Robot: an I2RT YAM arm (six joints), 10 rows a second.
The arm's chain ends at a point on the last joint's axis. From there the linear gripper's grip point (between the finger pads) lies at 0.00 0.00 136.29 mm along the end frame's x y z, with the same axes.
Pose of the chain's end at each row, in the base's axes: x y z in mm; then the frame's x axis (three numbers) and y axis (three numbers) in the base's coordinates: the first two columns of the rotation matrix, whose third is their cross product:
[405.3 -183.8 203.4 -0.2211 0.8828 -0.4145 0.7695 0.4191 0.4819]
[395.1 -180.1 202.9 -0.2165 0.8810 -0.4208 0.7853 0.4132 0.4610]
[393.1 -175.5 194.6 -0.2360 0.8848 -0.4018 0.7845 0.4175 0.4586]
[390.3 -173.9 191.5 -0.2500 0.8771 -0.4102 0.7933 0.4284 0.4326]
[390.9 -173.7 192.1 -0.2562 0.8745 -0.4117 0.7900 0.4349 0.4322]
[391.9 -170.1 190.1 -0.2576 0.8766 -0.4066 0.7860 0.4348 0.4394]
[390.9 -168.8 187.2 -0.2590 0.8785 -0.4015 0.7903 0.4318 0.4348]
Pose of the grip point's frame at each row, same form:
[487.0 -212.7 98.2 -0.2211 0.8828 -0.4145 0.7695 0.4191 0.4819]
[474.2 -211.5 96.4 -0.2165 0.8810 -0.4208 0.7853 0.4132 0.4610]
[471.3 -203.7 86.6 -0.2360 0.8848 -0.4018 0.7845 0.4175 0.4586]
[466.0 -203.5 82.1 -0.2500 0.8771 -0.4102 0.7933 0.4284 0.4326]
[466.8 -202.9 82.8 -0.2562 0.8745 -0.4117 0.7900 0.4349 0.4322]
[468.5 -198.2 80.9 -0.2576 0.8766 -0.4066 0.7860 0.4348 0.4394]
[466.6 -196.7 77.3 -0.2590 0.8785 -0.4015 0.7903 0.4318 0.4348]

